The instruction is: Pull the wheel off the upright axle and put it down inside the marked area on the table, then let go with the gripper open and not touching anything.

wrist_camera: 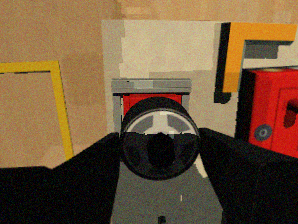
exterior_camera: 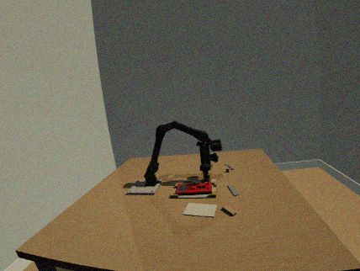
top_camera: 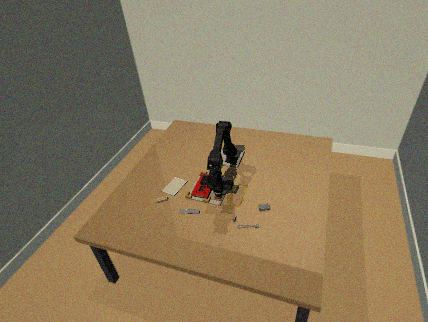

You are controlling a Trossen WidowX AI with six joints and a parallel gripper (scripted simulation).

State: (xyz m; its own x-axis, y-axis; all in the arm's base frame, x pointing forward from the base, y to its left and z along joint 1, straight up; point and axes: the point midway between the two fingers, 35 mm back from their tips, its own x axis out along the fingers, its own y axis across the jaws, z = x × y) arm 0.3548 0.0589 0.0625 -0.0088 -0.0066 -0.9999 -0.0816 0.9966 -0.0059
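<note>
Right now the wheel is right at my gripper tip. The rest, counted from my gripper tip: grey plate: 50 mm behind, 100 mm to the right, 30 mm below; then white card: 310 mm to the right, 40 mm below; then dark upright axle: 10 mm below.
</note>
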